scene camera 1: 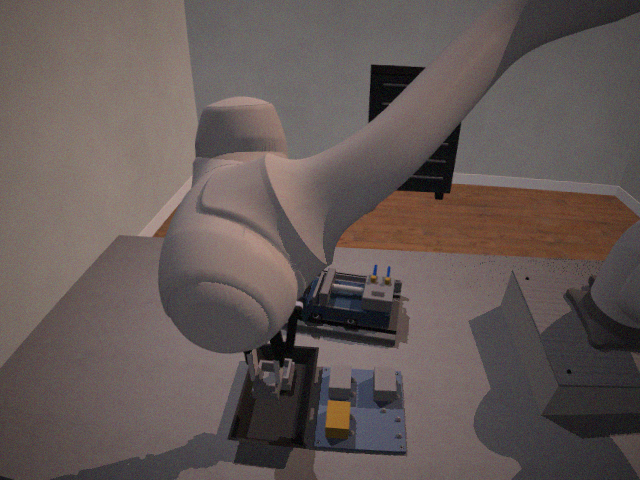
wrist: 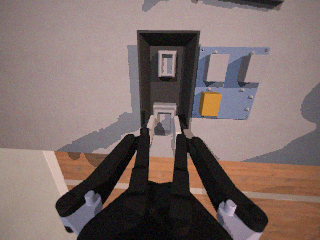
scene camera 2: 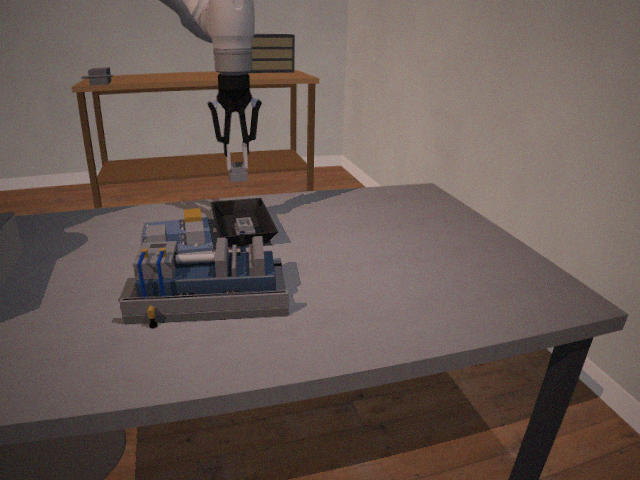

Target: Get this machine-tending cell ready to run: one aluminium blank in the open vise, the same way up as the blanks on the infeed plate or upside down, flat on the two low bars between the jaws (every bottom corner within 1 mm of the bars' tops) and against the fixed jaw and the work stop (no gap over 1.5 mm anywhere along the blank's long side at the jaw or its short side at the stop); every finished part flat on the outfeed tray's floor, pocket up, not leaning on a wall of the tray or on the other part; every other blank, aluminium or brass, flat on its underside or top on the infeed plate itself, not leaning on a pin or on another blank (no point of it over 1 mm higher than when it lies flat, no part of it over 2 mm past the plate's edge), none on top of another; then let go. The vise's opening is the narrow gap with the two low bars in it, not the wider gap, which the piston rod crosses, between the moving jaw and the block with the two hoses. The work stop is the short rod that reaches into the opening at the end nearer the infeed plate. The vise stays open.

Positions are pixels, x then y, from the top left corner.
My gripper shows in scene camera 1 (267,376), in the wrist view and in scene camera 2. The same spot on my gripper: (wrist: 79,205) is (scene camera 2: 256,102).
